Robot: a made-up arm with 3 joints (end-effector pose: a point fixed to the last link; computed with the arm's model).
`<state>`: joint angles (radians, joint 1 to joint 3).
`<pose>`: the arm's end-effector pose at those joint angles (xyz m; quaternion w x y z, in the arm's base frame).
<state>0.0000 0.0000 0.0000</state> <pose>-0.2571 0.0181 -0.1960 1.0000 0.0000 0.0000 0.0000</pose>
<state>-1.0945 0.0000 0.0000</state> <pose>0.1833 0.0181 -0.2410 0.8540 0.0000 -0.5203 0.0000</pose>
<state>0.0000 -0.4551 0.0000</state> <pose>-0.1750 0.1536 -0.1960 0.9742 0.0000 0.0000 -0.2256</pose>
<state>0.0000 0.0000 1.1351</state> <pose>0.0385 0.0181 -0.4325 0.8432 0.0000 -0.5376 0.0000</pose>
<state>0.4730 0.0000 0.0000</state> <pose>-0.3833 0.0181 -0.0417 0.9722 0.0000 0.2343 0.0000</pose>
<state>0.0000 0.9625 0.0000</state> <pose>-0.2040 -0.3027 -0.1960 0.8864 0.0000 0.0000 0.4629</pose>
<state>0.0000 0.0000 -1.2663</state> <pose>-0.1321 0.0181 0.2015 0.8062 0.0000 0.5917 0.0000</pose>
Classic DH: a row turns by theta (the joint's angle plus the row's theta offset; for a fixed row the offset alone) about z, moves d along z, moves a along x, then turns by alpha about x. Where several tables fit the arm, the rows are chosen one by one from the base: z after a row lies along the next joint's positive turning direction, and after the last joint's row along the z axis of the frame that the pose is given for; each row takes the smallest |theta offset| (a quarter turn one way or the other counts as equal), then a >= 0, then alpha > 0; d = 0 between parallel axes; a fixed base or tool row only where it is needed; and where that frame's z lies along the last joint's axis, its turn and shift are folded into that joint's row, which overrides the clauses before.
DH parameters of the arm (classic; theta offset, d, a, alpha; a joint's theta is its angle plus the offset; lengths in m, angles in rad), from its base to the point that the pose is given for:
base (fixed): 0 0.1429 0 -1.5708
joint 1: 0 -0.0914 0.0766 1.5708
joint 2: 0 -0.2253 -0.0004 1.5708
joint 3: 0 -0.1095 -0.3333 -1.5708
tool (fixed): 0 -0.1136 0 0

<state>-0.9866 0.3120 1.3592</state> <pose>0.5247 0.0253 -0.1061 0.3828 0.0288 -0.9107 0.1527</pose>
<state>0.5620 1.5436 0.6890</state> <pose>-0.3118 -0.2738 -0.2811 0.7152 0.4083 -0.0455 0.5654</pose>
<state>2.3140 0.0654 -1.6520</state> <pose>0.0970 0.0122 0.0768 0.4004 -0.0106 -0.9158 -0.0309</pose>
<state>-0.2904 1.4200 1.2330</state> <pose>0.1345 -0.0786 -0.4196 0.5488 0.2960 -0.5234 0.5808</pose>
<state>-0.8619 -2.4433 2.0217</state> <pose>0.3336 -0.3341 -0.1989 0.0440 -0.5149 -0.3393 -0.7860</pose>
